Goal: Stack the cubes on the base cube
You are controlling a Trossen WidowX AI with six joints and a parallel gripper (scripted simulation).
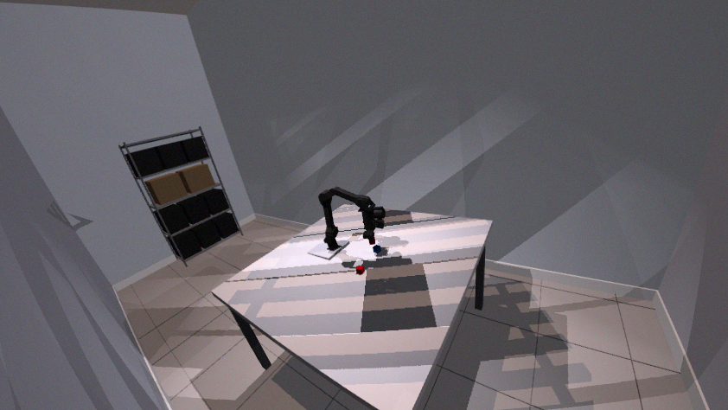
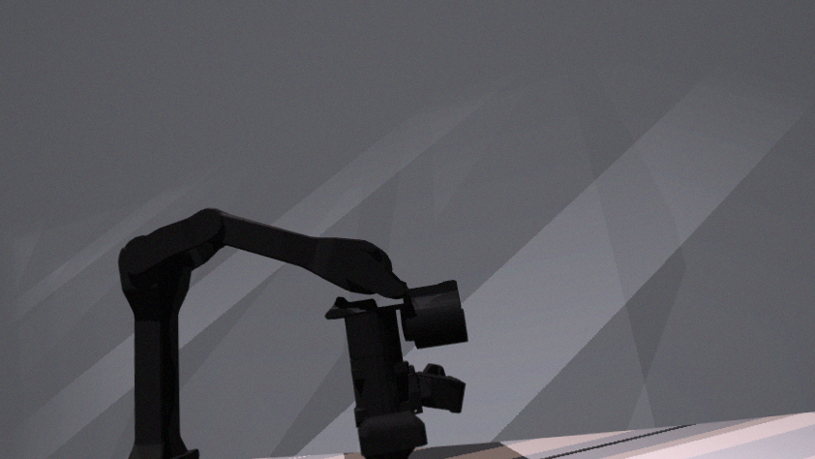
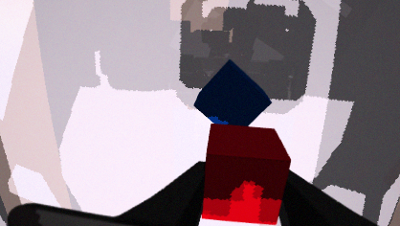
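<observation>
Now: the blue cube 1 cm ahead of my gripper tip, 1 cm to the left of it and 6 cm below it.
</observation>
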